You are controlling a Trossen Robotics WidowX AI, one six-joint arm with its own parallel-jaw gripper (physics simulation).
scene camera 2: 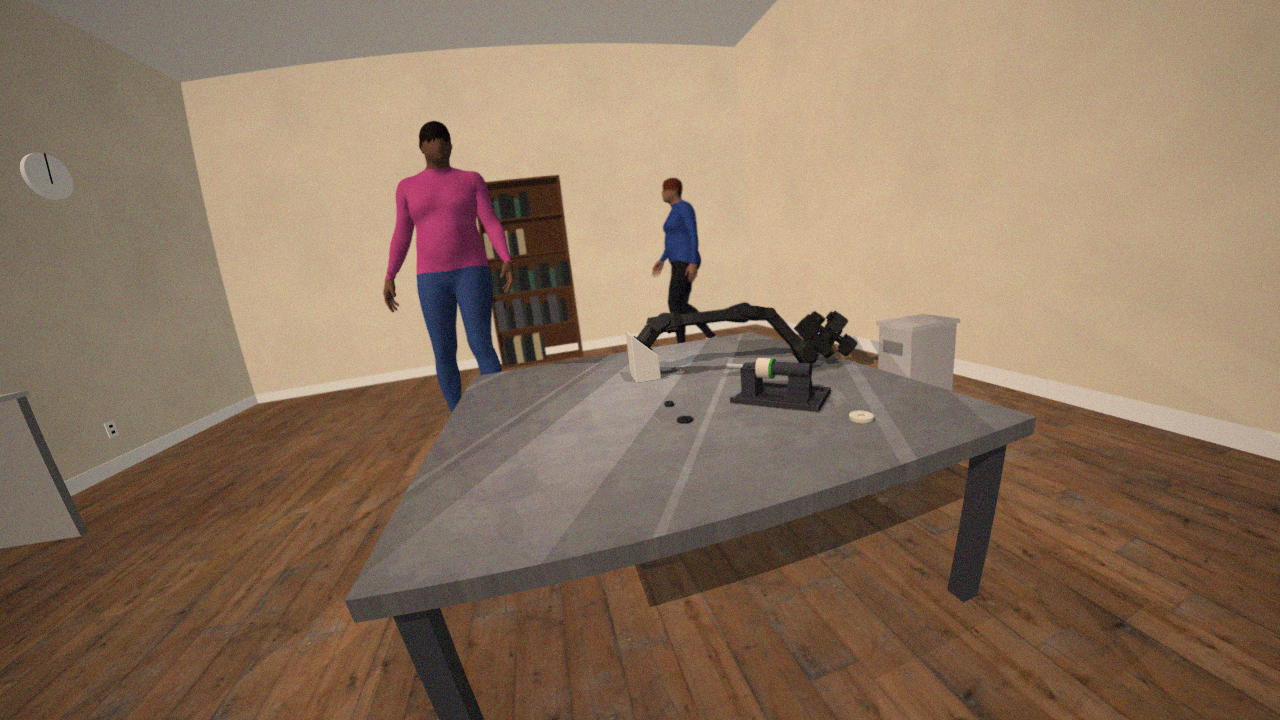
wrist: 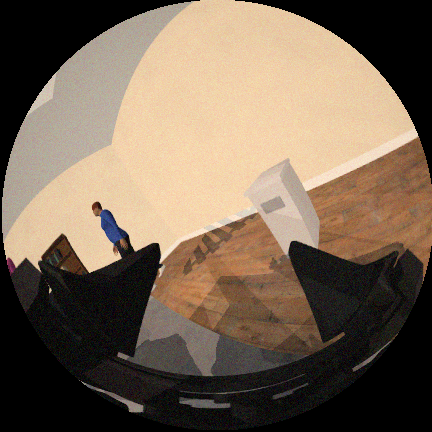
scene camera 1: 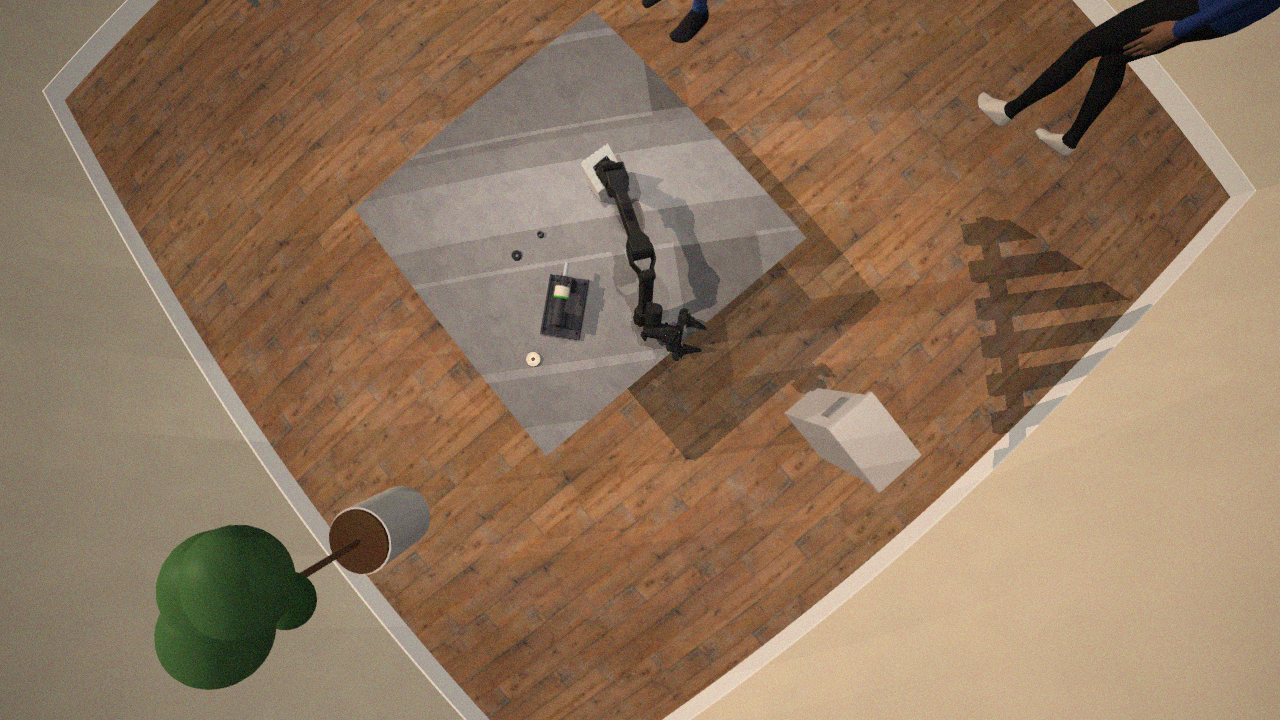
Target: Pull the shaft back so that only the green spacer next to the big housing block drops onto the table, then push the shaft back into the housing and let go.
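Places are measured from the arm's base along level axes (x ahead, y left, z up), in centimetres.
Pixels of known places: gripper, fingertip midpoint: (wrist: 226, 249) (scene camera 1: 704, 339); arm's base, link origin: (scene camera 2: 642, 343) (scene camera 1: 604, 169).
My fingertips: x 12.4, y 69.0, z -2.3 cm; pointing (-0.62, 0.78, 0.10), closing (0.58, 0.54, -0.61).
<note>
For each thing: its middle in the pictures, then the offset to it from my fingertips. "spot": a spot on its surface instead. Level surfaces: height alone.
- table, surface height: dz -9.4 cm
- pale thin shaft, surface spot: (scene camera 2: 733, 365) (scene camera 1: 564, 267) spot: dx +21.1, dy -51.9, dz -1.0 cm
- cream spacer, body centre: (scene camera 2: 767, 368) (scene camera 1: 561, 293) dx +27.9, dy -45.3, dz -1.5 cm
- thin green spacer, body centre: (scene camera 2: 772, 368) (scene camera 1: 561, 297) dx +29.0, dy -44.3, dz -1.5 cm
- cream ring, body centre: (scene camera 2: 861, 416) (scene camera 1: 533, 359) dx +52.5, dy -35.5, dz -8.9 cm
A dark housing fixture (scene camera 1: 577, 322) (scene camera 2: 799, 387) stands on the table (scene camera 1: 554, 116) (scene camera 2: 581, 483). The pale thin shaft (scene camera 1: 565, 267) (scene camera 2: 733, 365) sticks out of its end post. A cream spacer (scene camera 1: 561, 291) (scene camera 2: 763, 367) sits beyond that post, and the thin green spacer (scene camera 1: 561, 297) (scene camera 2: 771, 368) lies between it and the big dark housing block (scene camera 1: 557, 312) (scene camera 2: 793, 368). My gripper (scene camera 1: 701, 339) (scene camera 2: 846, 332) (wrist: 226, 249) is open and empty. It hangs above the table edge, to the right of the fixture in the first scene view, pointing away from it. The fixture does not show in the wrist view.
A cream ring (scene camera 1: 529, 359) (scene camera 2: 853, 417) and two small dark rings (scene camera 1: 512, 255) (scene camera 2: 684, 420) lie on the table near the fixture. A white panel (scene camera 1: 594, 173) (scene camera 2: 642, 360) stands by the arm's base. A pale cabinet (scene camera 1: 854, 438) (scene camera 2: 921, 353) (wrist: 295, 200) stands on the floor beyond the gripper.
</note>
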